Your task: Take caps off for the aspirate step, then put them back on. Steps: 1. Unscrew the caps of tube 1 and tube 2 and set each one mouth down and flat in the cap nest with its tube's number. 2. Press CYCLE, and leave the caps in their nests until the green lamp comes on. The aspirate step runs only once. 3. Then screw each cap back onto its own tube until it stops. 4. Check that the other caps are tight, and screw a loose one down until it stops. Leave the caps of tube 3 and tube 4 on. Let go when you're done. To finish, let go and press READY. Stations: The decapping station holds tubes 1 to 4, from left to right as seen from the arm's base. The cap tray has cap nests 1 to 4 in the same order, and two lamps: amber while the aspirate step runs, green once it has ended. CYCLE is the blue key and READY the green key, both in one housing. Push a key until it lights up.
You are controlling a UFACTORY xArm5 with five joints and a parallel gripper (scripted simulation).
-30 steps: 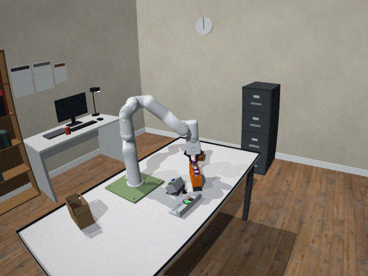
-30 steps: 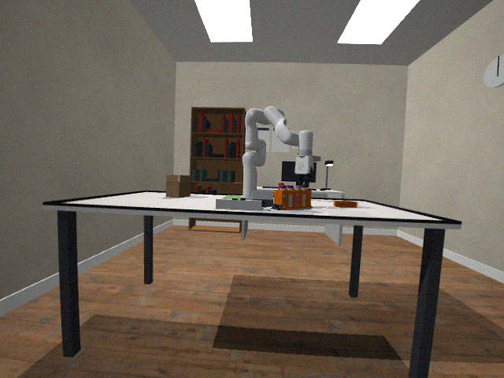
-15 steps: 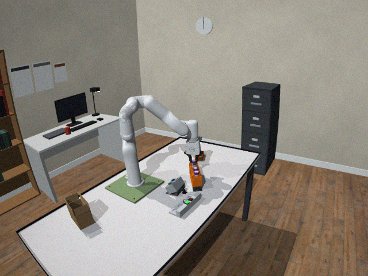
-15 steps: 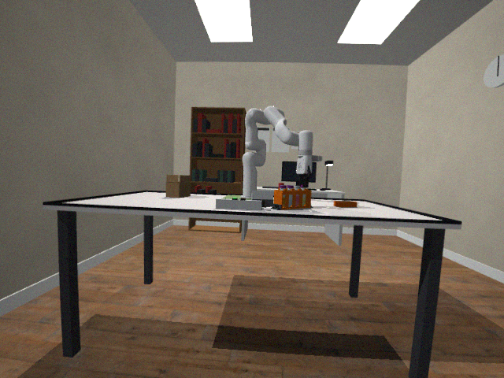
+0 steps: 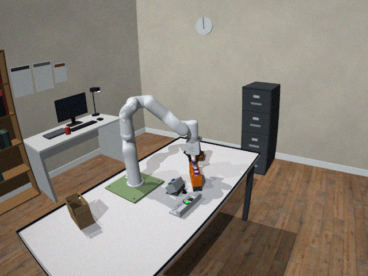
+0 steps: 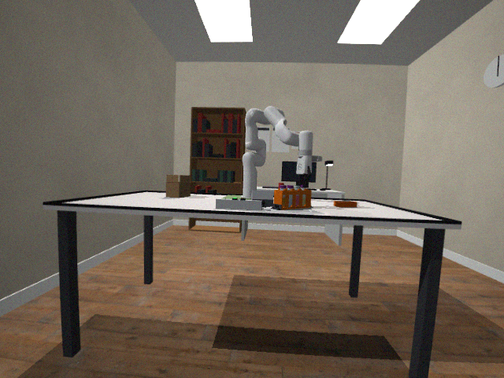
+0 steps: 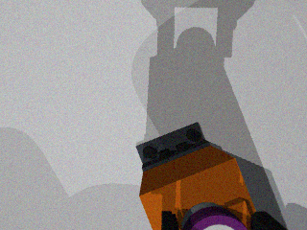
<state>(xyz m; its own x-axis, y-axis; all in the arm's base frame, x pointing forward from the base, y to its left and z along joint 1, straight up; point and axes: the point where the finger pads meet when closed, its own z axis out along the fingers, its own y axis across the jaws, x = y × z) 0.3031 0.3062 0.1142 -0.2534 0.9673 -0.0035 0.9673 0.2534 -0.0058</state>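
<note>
My hand is 1 cm above the purple cap marked 1. The rest, counted from my hand: grey key housing: 2 cm behind, 23 cm to the right, 8 cm below; cap 4: 9 cm ahead, 13 cm to the right, 2 cm below; blue cycle key: 4 cm behind, 21 cm to the right, 6 cm below.
</note>
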